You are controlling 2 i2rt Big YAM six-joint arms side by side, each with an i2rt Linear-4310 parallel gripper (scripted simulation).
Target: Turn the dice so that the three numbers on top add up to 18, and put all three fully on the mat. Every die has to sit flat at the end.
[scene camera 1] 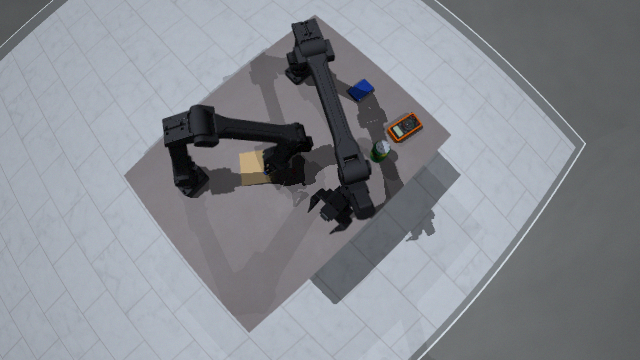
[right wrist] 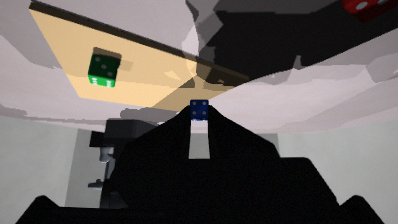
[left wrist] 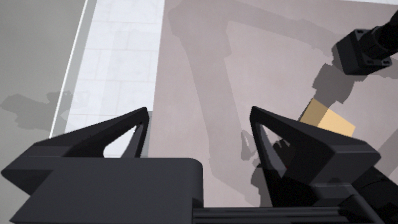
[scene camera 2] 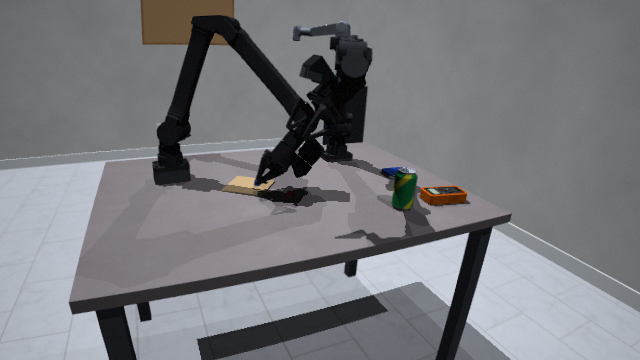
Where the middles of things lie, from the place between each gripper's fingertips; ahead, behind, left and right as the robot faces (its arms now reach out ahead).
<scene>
Now: right hand (scene camera 2: 257, 182) 60 mm past the tan mat (scene camera 1: 251, 163), 40 mm above it and 10 mm to the left of it. The rest, counted from my right hand: green die (right wrist: 102, 71) (60 mm behind, 40 mm to the left, 30 mm below).
Right now the tan mat is 360 mm behind my left hand, 270 mm below it and 10 mm to the left of it. Round my left hand: green die 360 mm behind, 260 mm below, 60 mm to the left.
</scene>
